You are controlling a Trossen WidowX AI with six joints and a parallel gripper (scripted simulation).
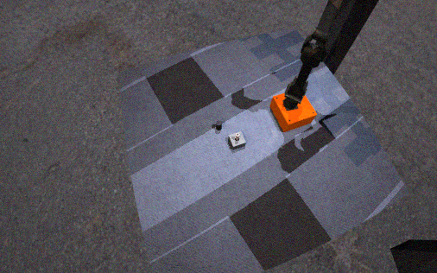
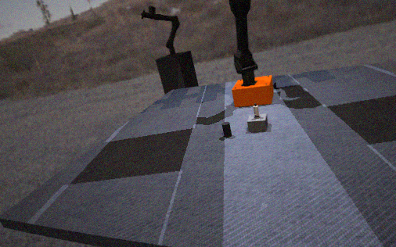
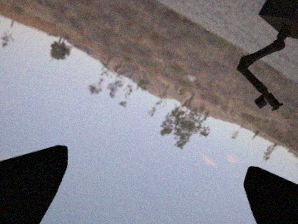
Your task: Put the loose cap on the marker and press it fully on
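Now: the dark cap 63 cm ahead of my gripper tip, 17 cm to the left of it and 67 cm below it. The rest, counted from my gripper tip: light marker (56 cm ahead, 26 cm to the left, 63 cm below).
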